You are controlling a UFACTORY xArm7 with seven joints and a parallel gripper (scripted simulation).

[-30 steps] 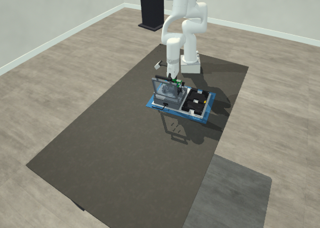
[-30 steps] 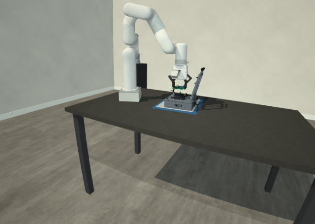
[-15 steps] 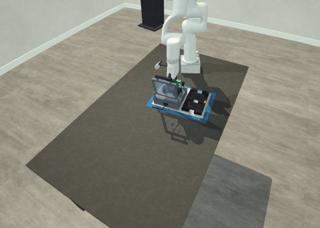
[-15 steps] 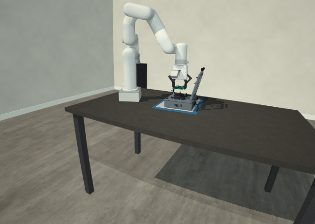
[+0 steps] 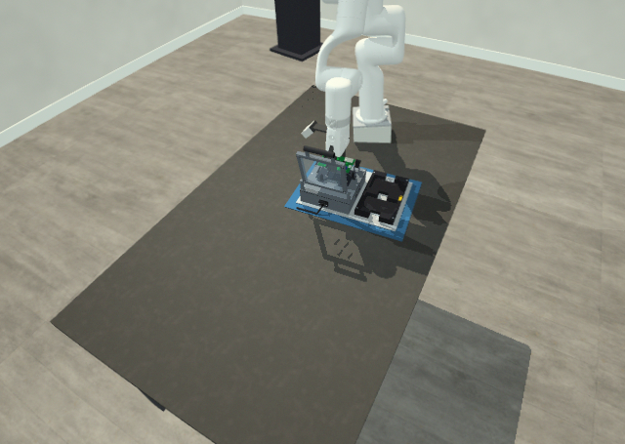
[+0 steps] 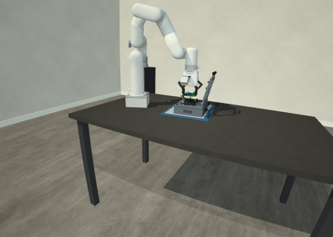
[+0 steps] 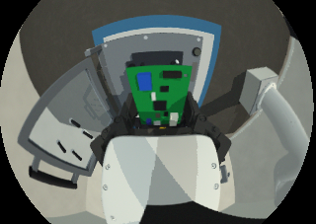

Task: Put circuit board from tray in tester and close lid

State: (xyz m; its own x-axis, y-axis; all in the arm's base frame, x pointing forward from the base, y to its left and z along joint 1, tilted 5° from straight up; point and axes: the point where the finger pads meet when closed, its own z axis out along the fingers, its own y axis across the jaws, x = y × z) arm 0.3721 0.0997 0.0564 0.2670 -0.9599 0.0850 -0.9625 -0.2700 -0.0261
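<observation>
The tester plate lies 10 mm ahead of my hand, 10 mm to the left of it and 50 mm below it. Round my hand: tester: 20 mm ahead, 50 mm to the left, 10 mm below; green circuit board: right at my hand; latch hook: 70 mm behind, 40 mm to the left, 40 mm below.
</observation>
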